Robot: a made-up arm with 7 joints.
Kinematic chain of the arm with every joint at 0, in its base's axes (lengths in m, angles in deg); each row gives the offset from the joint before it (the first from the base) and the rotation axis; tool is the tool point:
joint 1: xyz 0 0 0 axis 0 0.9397 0.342
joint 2: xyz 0 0 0 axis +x
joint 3: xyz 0 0 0 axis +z
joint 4: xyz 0.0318 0 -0.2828 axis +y
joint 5: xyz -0.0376 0 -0.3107 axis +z
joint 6: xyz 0 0 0 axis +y
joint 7: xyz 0 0 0 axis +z
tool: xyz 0 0 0
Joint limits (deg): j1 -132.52..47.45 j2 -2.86..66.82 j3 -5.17..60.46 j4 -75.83..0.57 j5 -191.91..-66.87 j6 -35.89..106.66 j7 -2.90..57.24
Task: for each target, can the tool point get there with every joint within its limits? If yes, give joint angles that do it. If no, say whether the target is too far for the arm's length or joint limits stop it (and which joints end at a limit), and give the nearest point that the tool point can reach.
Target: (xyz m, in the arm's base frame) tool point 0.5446 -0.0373 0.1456
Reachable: yes | joints -79.93 14.28 15.12 -51.40 -98.90 58.64 16.30
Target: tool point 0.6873 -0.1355 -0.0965
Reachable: no: too far | nearest point 0.5808 -0.1145 -0.0815 | short by 0.110 m
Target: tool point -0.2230 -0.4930 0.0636
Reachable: no: joint limits stop it (at a limit: joint 1, joint 2, joint 3, joint 4) | nearest point 0.0421 -0.3324 0.3858 | short by 0.447 m
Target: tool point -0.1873 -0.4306 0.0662
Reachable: no: joint limits stop it (at a limit: joint 1, joint 2, joint 3, joint 4) | nearest point 0.0421 -0.3324 0.3858 | short by 0.406 m
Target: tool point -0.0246 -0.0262 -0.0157
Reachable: no: joint limits stop it (at a limit: joint 1, joint 2, joint 3, joint 4) | nearest point -0.0419 -0.0067 -0.5093 | short by 0.494 m
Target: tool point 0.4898 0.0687 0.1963
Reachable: yes | joints -72.12 34.28 4.67 -67.53 -163.68 4.38 5.45
